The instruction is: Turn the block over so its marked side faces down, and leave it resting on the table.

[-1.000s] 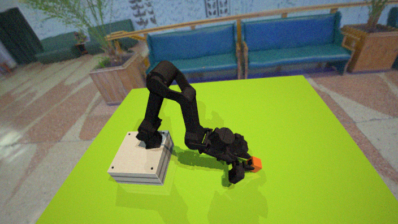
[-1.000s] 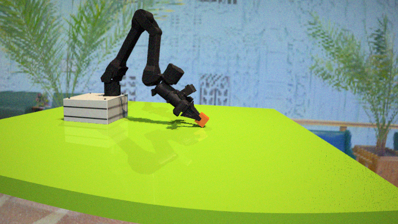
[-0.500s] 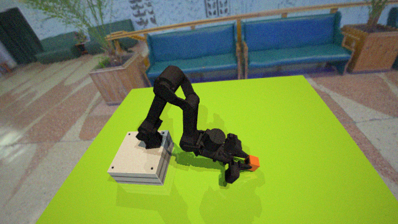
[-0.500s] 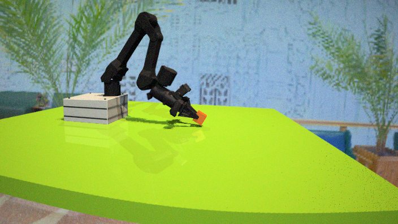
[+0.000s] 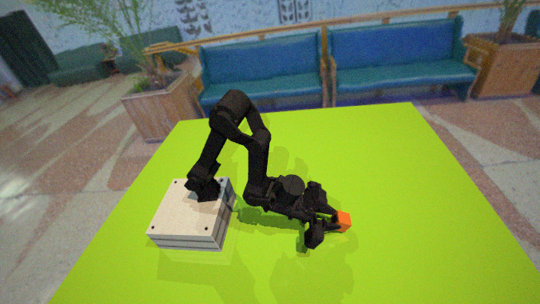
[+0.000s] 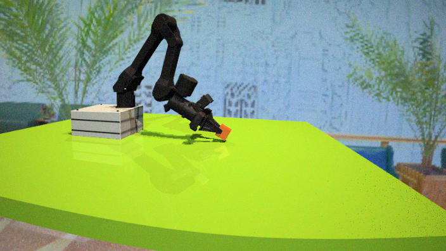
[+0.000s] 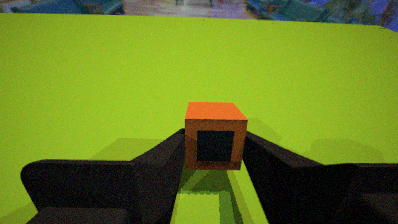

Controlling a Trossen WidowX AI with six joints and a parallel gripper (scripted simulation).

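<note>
Now: gripper tip 10 mm past the orange block.
</note>
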